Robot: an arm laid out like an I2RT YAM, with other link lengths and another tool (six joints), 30 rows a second.
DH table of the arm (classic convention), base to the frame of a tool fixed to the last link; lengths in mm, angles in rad. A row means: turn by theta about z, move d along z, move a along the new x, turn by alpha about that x. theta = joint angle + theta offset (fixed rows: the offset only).
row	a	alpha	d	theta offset
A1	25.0	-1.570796	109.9	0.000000
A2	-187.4	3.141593	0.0	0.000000
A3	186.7	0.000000	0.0	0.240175
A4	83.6	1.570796	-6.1	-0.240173
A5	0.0	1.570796	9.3	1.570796
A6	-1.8	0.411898	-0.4	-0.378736
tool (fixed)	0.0	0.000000	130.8	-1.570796
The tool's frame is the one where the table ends.
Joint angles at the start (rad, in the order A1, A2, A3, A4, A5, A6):
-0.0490 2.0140 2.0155 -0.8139 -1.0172 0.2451
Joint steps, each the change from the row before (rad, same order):
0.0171 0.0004 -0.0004 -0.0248 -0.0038 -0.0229
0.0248 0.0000 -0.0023 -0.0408 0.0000 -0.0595
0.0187 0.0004 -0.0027 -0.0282 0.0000 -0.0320
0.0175 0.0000 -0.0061 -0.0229 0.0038 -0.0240
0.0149 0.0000 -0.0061 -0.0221 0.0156 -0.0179
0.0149 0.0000 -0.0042 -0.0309 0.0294 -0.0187
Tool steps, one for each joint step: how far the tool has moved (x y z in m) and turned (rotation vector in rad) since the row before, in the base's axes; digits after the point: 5 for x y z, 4 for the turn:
-0.00448 0.00805 -0.00248 -0.0051 0.0063 0.0285
-0.00798 0.01185 -0.00410 -0.0204 -0.0072 0.0483
-0.00565 0.00837 -0.00342 -0.0104 0.0040 0.0318
-0.00495 0.00734 -0.00411 -0.0108 0.0083 0.0253
-0.00377 0.00549 -0.00516 -0.0187 0.0124 0.0137
-0.00390 0.00470 -0.00677 -0.0312 0.0179 0.0073

